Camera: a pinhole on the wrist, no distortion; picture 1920 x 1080 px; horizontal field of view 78.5 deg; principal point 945.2 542.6 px. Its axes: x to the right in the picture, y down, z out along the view. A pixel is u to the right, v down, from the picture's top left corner.
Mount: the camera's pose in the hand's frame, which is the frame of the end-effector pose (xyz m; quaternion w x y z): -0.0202 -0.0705 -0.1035 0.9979 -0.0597 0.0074 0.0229
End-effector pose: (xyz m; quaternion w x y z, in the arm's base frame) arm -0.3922 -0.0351 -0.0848 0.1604 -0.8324 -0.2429 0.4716
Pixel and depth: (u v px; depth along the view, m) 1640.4 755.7 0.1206
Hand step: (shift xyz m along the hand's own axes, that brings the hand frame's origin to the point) 0.0515 -0.0312 0.0124
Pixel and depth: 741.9 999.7 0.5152
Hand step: -0.1124 0.1859 0.3857
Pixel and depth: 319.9 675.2 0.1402
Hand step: -0.0938 -0.0414 0.0351
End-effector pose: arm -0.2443 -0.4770 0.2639 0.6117 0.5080 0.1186 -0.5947
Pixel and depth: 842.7 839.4 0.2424
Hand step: -0.0413 0.0182 0.1302
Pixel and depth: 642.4 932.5 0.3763
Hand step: -0.1184 0.0940 0.2569
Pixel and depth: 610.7 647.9 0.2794
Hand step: -0.0975 -0.0158 0.1723
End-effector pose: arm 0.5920 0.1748 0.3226 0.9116 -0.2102 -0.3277 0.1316
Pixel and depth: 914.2 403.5 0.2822
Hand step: -0.0227 -0.0702 0.1808
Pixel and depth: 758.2 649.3 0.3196
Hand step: -0.0685 -0.0058 0.2112
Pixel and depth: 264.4 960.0 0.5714
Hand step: -0.3535 0.1843 0.4454
